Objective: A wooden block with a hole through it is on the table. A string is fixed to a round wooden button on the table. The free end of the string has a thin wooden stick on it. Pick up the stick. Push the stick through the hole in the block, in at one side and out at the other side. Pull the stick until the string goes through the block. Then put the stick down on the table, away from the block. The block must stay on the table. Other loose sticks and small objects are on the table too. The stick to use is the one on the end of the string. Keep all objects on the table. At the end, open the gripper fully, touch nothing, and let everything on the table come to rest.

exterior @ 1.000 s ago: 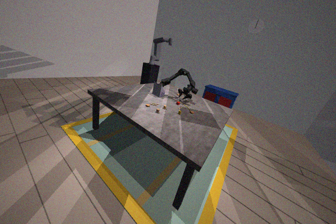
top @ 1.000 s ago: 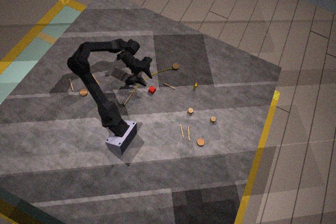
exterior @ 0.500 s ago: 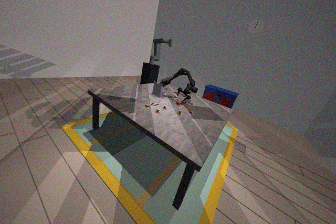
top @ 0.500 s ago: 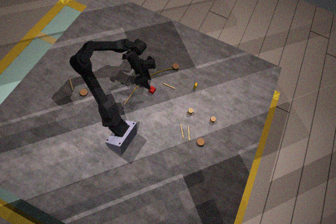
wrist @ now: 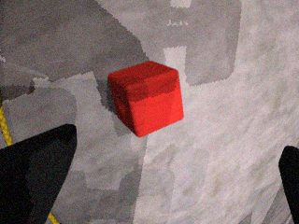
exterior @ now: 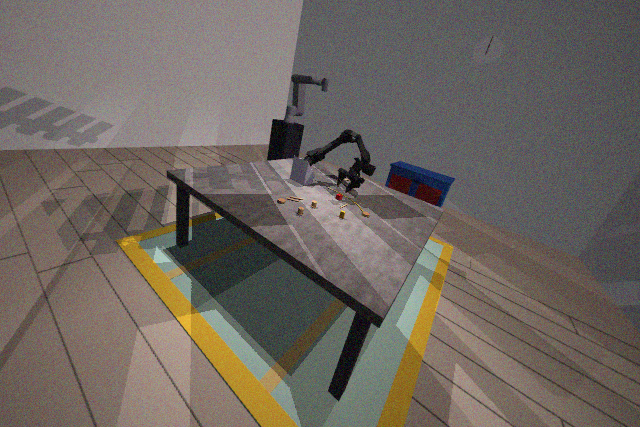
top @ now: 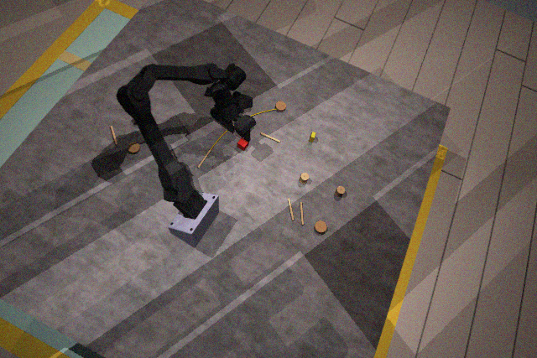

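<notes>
The red block is 10 mm to the right of my gripper tip and 50 mm below it. From my gripper tip the other things lie so: round wooden block 250 mm to the right, 50 mm below; yellow block 160 mm ahead, 210 mm to the right, 50 mm below; round wooden button 220 mm ahead, 50 mm to the right, 60 mm below.
</notes>
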